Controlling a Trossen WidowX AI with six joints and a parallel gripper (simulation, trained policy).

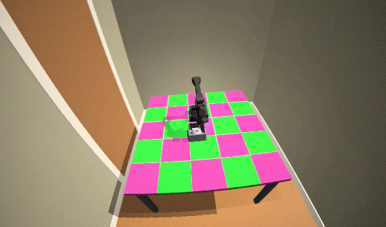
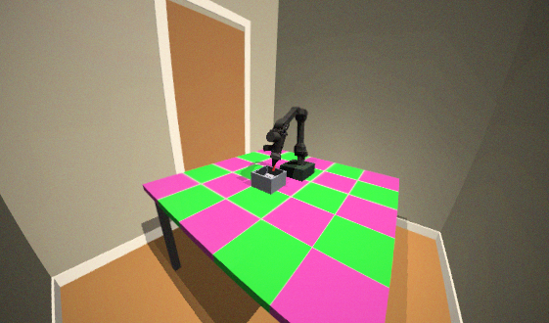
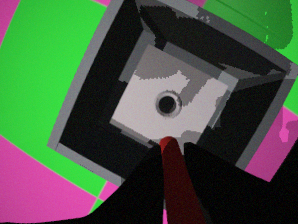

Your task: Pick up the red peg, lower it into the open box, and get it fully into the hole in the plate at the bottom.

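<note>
My gripper tip is 10 mm to the right of the red peg, 10 mm below it and 10 mm past it. Round my gripper tip: grey box: 110 mm below, 20 mm to the right, 10 mm ahead; light grey plate: 90 mm below, 20 mm to the right, 10 mm ahead.
</note>
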